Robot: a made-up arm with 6 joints.
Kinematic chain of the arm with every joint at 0, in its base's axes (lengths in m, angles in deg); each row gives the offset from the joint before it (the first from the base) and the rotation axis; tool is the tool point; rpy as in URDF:
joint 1: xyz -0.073 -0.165 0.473 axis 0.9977 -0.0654 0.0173
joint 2: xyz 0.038 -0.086 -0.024 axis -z
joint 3: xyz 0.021 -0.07 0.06 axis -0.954 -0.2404 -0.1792
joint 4: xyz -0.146 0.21 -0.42 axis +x
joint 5: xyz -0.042 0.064 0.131 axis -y
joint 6: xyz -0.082 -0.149 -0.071 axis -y
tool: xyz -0.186 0.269 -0.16 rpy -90 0 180
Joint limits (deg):
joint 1: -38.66..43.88
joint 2: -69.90..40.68
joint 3: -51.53..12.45
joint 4: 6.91..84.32
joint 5: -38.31..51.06
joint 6: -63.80..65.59
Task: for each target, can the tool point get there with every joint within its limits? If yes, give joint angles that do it. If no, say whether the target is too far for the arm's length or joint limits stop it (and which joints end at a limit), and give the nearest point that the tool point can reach.
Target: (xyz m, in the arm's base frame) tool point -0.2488 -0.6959 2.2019
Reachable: no: too far | nearest point -0.3649 -0.4058 1.0310 | short by 1.212 m
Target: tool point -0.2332 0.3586 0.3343
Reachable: yes | joints -12.40 5.62 -46.33 18.20 41.74 24.61
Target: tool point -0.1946 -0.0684 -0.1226
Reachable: yes | joints -27.79 26.24 6.92 33.35 20.82 -4.30
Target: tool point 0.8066 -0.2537 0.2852
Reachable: no: joint limits stop it (at a limit: joint 1, joint 2, joint 5, joint 6) | nearest point 0.2451 -0.1311 0.1452 | short by 0.592 m
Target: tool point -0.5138 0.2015 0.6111
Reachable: yes | joints 20.48 5.21 -39.49 25.11 -27.11 39.91
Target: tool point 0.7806 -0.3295 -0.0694
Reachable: no: joint limits stop it (at a limit: joint 1, joint 2, joint 4, joint 5) | nearest point 0.2353 -0.2328 0.0463 | short by 0.566 m
